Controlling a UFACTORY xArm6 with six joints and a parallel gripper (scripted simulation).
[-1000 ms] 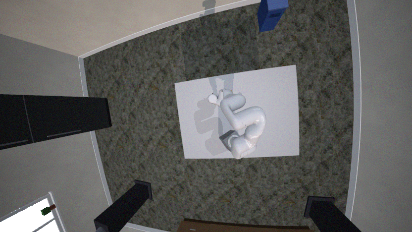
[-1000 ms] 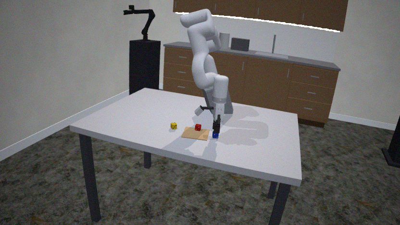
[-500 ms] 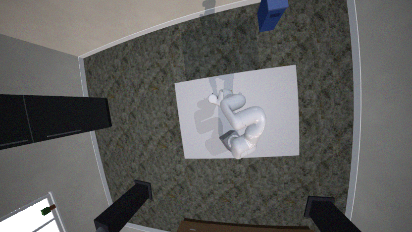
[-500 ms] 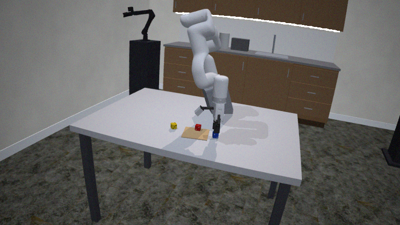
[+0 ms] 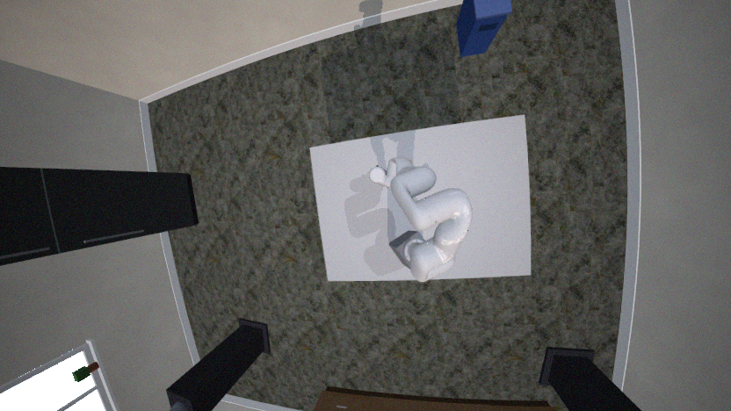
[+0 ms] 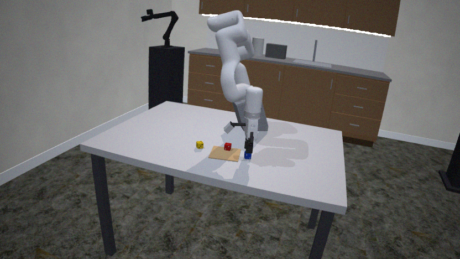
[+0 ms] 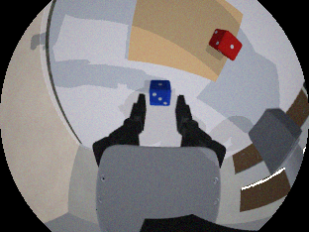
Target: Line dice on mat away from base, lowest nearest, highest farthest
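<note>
Right now my hand is 40 mm above the blue die. Also, from my hand: red die: 30 mm behind, 120 mm to the right, 40 mm below; yellow die: 30 mm ahead, 250 mm to the right, 40 mm below; tan mat: 20 mm ahead, 110 mm to the right, 50 mm below.
</note>
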